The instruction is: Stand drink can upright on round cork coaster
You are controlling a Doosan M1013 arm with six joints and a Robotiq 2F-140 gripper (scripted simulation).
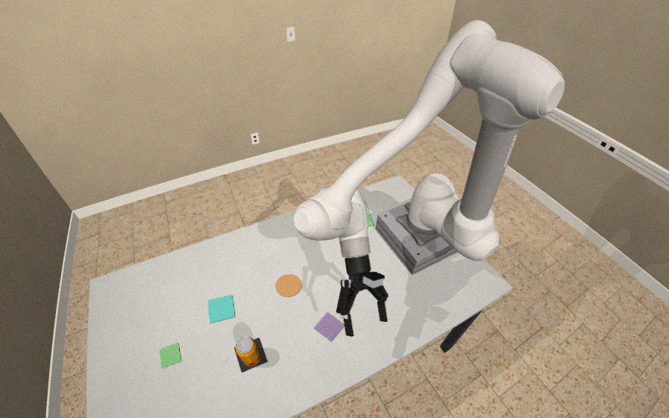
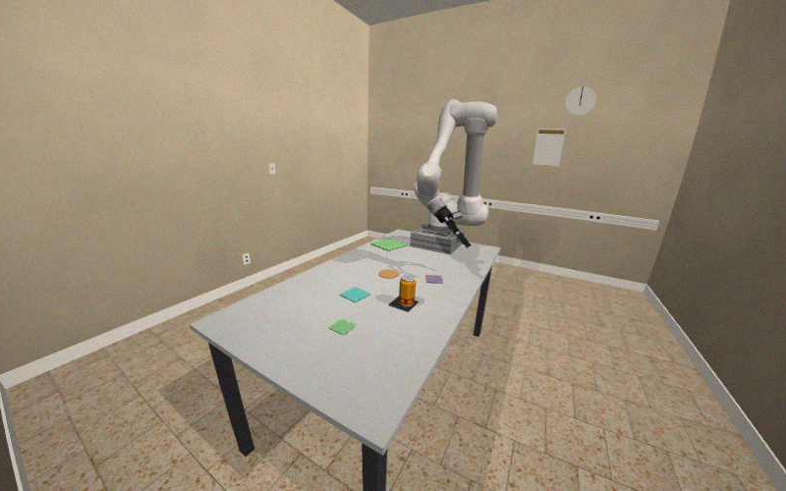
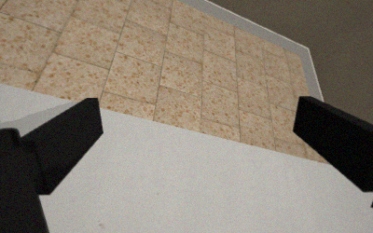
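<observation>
My gripper is now 360 mm short of the orange drink can, 140 mm to the left of it and 140 mm above it. Also, from my hand: teal coaster (410 mm ahead, 380 mm to the right, 200 mm below); black coaster (360 mm ahead, 160 mm to the right, 210 mm below); round cork coaster (130 mm ahead, 370 mm to the right, 200 mm below).
</observation>
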